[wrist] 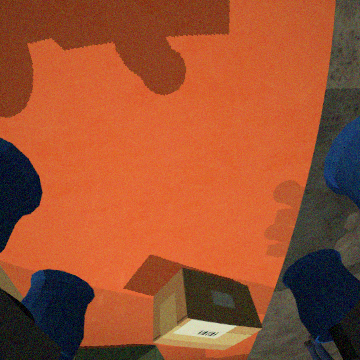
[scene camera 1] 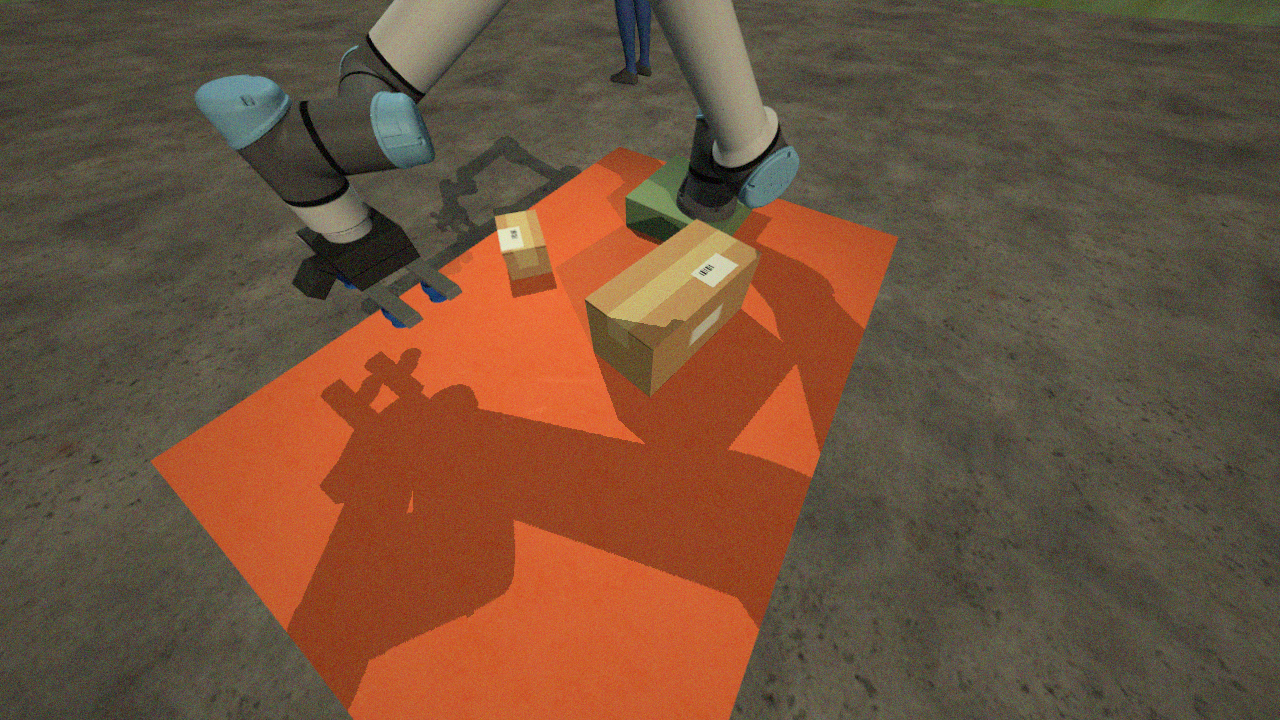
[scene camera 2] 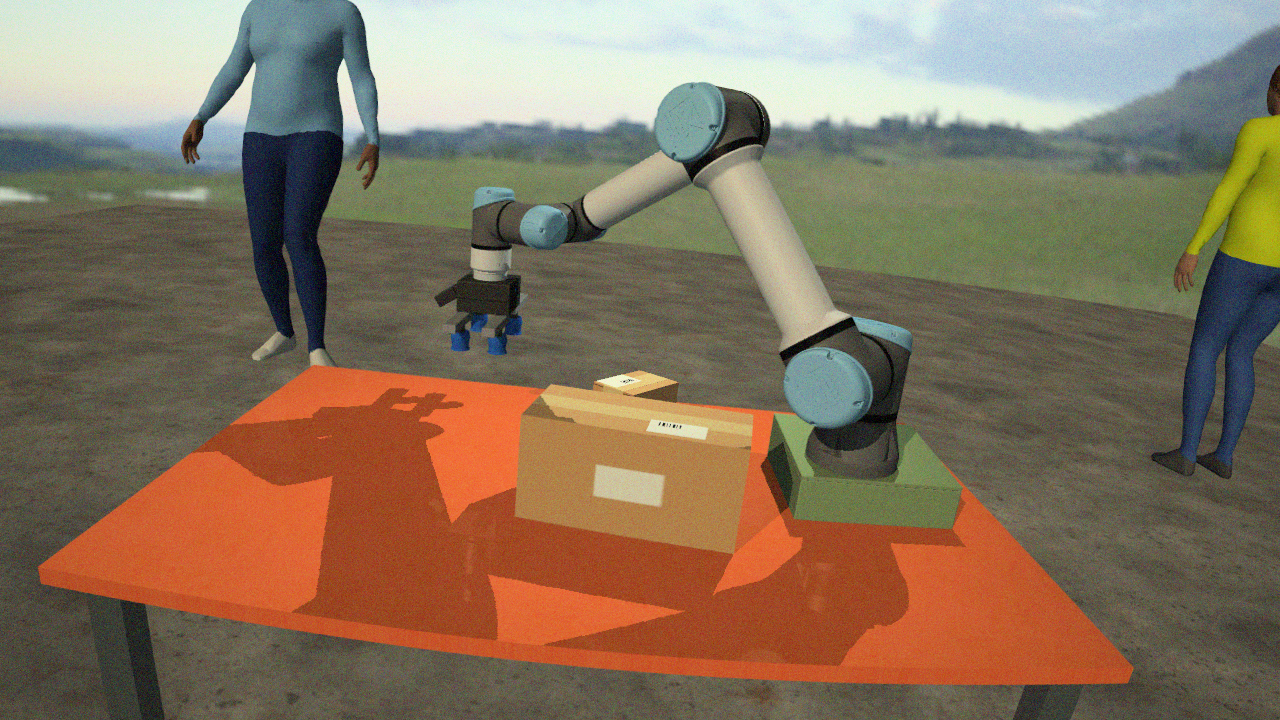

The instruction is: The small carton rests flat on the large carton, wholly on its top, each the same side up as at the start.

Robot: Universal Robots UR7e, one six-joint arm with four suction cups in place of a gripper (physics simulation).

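Frame: origin at the arm's base, x ahead, y left, z up, level; millimetres.
Seen in the pictures: hand, its tool point: (wrist: 187, 239) (scene camera 1: 397, 288) (scene camera 2: 487, 340); arm's base, origin of its link: (scene camera 1: 705, 203) (scene camera 2: 851, 458).
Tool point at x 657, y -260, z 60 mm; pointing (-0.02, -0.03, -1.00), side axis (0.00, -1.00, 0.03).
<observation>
Offsets run from my tool point to a thing's top centre. Level surfaces: height alone.
The small carton @(dx -293, dy -32, dz -57 mm) (scene camera 1: 525, 246) (scene camera 2: 637, 385) (wrist: 212, 300) sits on the orange table near its long edge, label on top. In scene camera 2 its lower part is hidden behind the large carton @(dx -314, dy +387, dz +18 mm) (scene camera 1: 671, 295) (scene camera 2: 626, 474), which stands apart from it on the table, long and tall, with a label on top and another on its side. A corner of the large carton (wrist: 5, 284) shows at the wrist view's left edge. My suction gripper (scene camera 1: 389, 300) (scene camera 2: 487, 334) is open, holds nothing, and hangs above table height, left of both cartons in the scene views, its blue cups pointing down.
The arm's base stands on a green block (scene camera 1: 657, 198) (scene camera 2: 872, 501) at one end of the orange table @(dz -136 mm) (scene camera 1: 554, 573) (scene camera 2: 223, 528) (wrist: 175, 175). The large carton stands between this block and the table's middle. People (scene camera 2: 293, 179) (scene camera 2: 1248, 205) stand on the ground beyond the table.
</observation>
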